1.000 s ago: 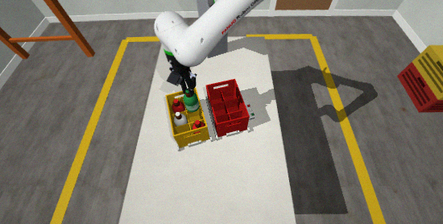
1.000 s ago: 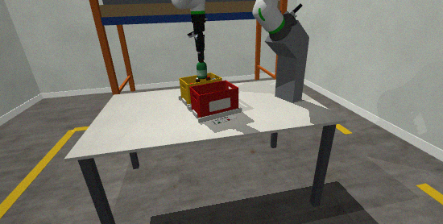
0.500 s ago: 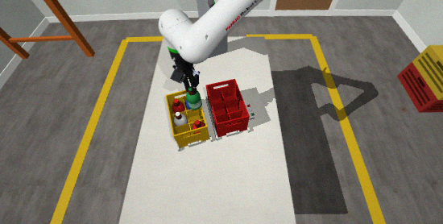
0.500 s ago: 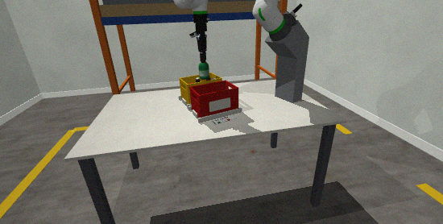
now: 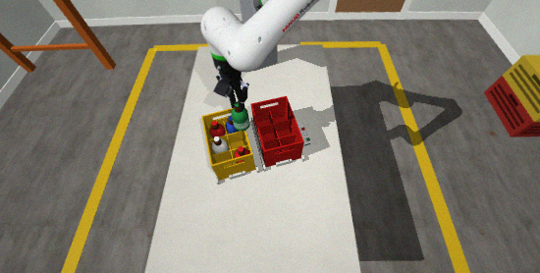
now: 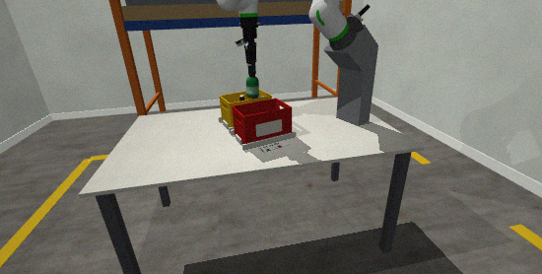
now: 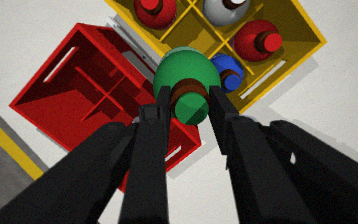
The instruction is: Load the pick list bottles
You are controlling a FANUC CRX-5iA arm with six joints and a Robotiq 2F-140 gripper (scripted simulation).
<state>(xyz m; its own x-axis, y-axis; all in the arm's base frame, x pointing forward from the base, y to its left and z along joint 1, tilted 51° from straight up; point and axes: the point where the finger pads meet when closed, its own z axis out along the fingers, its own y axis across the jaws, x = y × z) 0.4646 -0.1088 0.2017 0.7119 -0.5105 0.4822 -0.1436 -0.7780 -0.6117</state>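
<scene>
The green-label bottle lies 80 mm below my hand. From my hand the other things lie so: white-capped bottle (260 mm below, 90 mm to the right, 90 mm ahead); then blue-labelled bottle (260 mm below, 70 mm to the right, 30 mm behind); then yellow crate (270 mm below, 60 mm to the right, 60 mm ahead).
</scene>
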